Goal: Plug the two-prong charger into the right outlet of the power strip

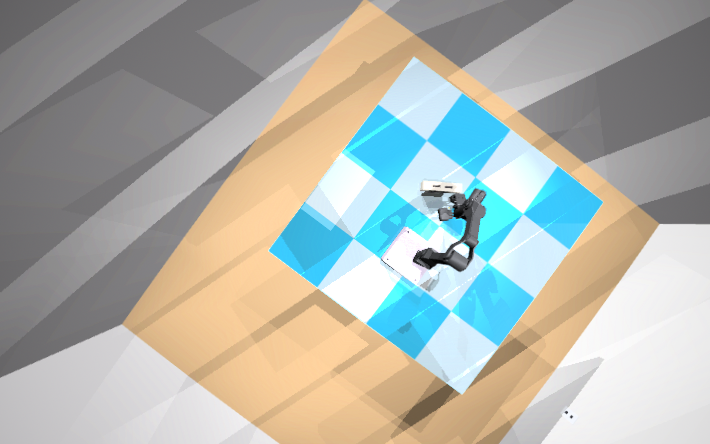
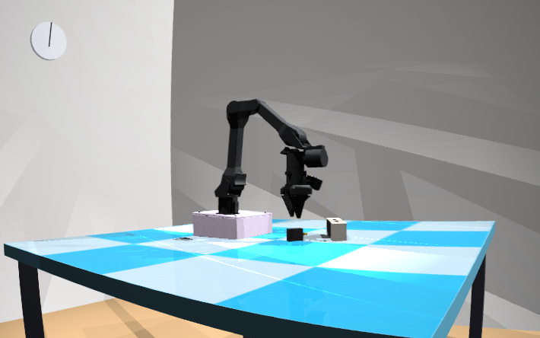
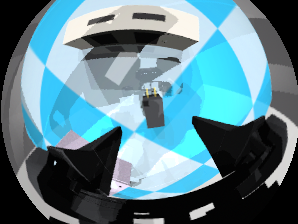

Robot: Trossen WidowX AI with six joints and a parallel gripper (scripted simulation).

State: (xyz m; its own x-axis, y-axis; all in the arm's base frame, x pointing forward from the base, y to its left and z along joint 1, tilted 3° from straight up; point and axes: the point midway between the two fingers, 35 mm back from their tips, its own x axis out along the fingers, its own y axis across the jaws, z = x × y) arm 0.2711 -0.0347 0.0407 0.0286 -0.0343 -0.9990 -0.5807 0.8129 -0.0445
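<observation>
The dark charger lies 1 cm ahead of my gripper tip, 1 cm to the left of it and 5 cm below it.
</observation>
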